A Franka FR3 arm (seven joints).
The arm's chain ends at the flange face. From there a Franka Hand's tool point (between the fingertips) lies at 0.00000 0.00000 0.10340 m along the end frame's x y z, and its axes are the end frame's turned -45 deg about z.
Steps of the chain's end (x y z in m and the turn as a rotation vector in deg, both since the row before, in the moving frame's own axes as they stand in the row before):
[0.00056 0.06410 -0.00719 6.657 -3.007 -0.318]
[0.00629 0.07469 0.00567 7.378 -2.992 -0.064]
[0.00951 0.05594 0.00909 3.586 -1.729 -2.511]
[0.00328 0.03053 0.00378 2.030 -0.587 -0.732]
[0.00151 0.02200 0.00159 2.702 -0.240 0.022]
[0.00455 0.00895 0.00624 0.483 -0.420 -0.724]
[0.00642 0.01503 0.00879 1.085 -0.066 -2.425]
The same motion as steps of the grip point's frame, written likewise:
[-0.04032 0.03341 -0.00803 6.833 2.581 -0.318]
[-0.04279 0.04407 0.00467 7.333 3.101 -0.064]
[-0.03061 0.03945 0.00884 3.758 1.313 -2.511]
[-0.01745 0.02056 0.00371 1.850 1.020 -0.732]
[-0.01135 0.01287 0.00147 2.080 1.741 0.022]
[-0.00304 0.00839 0.00623 0.639 0.045 -0.724]
[-0.00482 0.01367 0.00877 0.814 0.721 -2.425]

